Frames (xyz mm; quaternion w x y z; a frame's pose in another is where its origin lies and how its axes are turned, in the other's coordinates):
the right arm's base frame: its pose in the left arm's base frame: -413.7 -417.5 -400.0 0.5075 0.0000 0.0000 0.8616
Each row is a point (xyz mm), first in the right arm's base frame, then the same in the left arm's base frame.
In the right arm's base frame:
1: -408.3 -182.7 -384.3
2: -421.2 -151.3 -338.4
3: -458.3 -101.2 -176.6
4: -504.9 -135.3 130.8
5: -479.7 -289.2 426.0
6: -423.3 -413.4 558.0
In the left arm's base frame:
1: -55.9 -686.0 -784.3
2: -77.2 -712.5 -738.4
3: -103.0 -769.3 -576.6
4: -50.6 -793.5 -269.2
5: 71.8 -696.8 26.0
6: 153.1 -587.3 158.0

